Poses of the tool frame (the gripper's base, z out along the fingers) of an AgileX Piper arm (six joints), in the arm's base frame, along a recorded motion.
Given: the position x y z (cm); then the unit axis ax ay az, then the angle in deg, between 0 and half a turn.
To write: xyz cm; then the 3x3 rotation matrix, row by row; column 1 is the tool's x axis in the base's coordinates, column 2 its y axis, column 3 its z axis. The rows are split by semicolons. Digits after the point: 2 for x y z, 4 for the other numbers.
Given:
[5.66, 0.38, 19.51, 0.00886, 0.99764, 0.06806, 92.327]
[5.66, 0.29, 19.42, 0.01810, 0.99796, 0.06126, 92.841]
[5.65, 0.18, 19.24, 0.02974, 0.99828, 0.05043, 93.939]
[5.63, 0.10, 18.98, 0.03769, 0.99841, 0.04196, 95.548]
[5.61, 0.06, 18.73, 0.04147, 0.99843, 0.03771, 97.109]
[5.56, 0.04, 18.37, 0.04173, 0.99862, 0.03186, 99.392]
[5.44, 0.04, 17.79, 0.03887, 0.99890, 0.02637, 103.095]
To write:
5.66, 0.38, 19.51; -0.0405, -0.0588, 0.9974; 0.0772, 0.9951, 0.0618; -0.9962, 0.0795, -0.0358
5.66, 0.29, 19.42; -0.0492, -0.0422, 0.9979; 0.0801, 0.9957, 0.0461; -0.9956, 0.0822, -0.0456
5.65, 0.18, 19.24; -0.0677, -0.0186, 0.9975; 0.0820, 0.9963, 0.0241; -0.9943, 0.0835, -0.0660
5.63, 0.10, 18.98; -0.0951, -0.0005, 0.9955; 0.0830, 0.9965, 0.0084; -0.9920, 0.0835, -0.0947
5.61, 0.06, 18.73; -0.1218, 0.0091, 0.9925; 0.0839, 0.9965, 0.0012; -0.9890, 0.0835, -0.1222
5.56, 0.04, 18.37; -0.1612, 0.0170, 0.9868; 0.0799, 0.9968, -0.0042; -0.9837, 0.0782, -0.1620
5.44, 0.04, 17.79; -0.2247, 0.0219, 0.9742; 0.0733, 0.9973, -0.0056; -0.9717, 0.0702, -0.2257

